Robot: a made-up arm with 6 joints. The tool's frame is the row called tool.
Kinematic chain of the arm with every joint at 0, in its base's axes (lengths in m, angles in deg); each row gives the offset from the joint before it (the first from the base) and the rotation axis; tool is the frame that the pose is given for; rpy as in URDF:
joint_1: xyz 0 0 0.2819 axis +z
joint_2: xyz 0 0 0 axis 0 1 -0.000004
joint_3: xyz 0.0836 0 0.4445 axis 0 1 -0.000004
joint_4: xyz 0.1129 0 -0.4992 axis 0 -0.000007 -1
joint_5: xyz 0 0 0 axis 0 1 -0.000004
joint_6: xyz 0.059 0 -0.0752 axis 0 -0.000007 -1
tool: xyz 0 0 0 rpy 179.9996 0 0
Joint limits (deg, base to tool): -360..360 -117.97..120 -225..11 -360..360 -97..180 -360..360
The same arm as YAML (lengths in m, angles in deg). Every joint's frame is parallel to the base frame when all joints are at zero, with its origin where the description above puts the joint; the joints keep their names.
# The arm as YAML. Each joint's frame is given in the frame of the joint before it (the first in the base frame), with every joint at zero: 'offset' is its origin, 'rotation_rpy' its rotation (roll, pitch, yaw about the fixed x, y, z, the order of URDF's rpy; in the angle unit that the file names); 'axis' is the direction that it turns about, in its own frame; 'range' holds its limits. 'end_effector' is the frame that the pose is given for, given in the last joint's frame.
length_unit: m
angle_unit: deg
chain:
  - id: joint_1
    offset: [0.0, 0.0, 0.2819]
    rotation_rpy: [0.0, 0.0, 0.0]
    axis: [0.0, 0.0, 1.0]
    range: [-360.0, 360.0]
  - id: joint_2
    offset: [0.0, 0.0, 0.0]
    rotation_rpy: [0.0, 0.0, 0.0]
    axis: [0.0, 1.0, 0.0]
    range: [-117.97, 120.0]
  - id: joint_3
    offset: [0.0836, 0.0, 0.4445]
    rotation_rpy: [0.0, 0.0, 0.0]
    axis: [0.0, 1.0, 0.0]
    range: [-225.0, 11.0]
  - id: joint_4
    offset: [0.1129, 0.0, -0.4992]
    rotation_rpy: [0.0, 0.0, 0.0]
    axis: [0.0, 0.0, -1.0]
    range: [-360.0, 360.0]
  - id: joint_5
    offset: [0.0, 0.0, 0.0]
    rotation_rpy: [0.0, 0.0, 0.0]
    axis: [0.0, 1.0, 0.0]
    range: [-97.0, 180.0]
  - id: joint_6
    offset: [0.059, 0.0, -0.0752]
    rotation_rpy: [0.0, 0.0, 0.0]
    axis: [0.0, 0.0, -1.0]
    range: [-360.0, 360.0]
end_effector:
  offset: [0.0, 0.0, 0.0]
  rotation_rpy: [180.0, 0.0, 0.0]

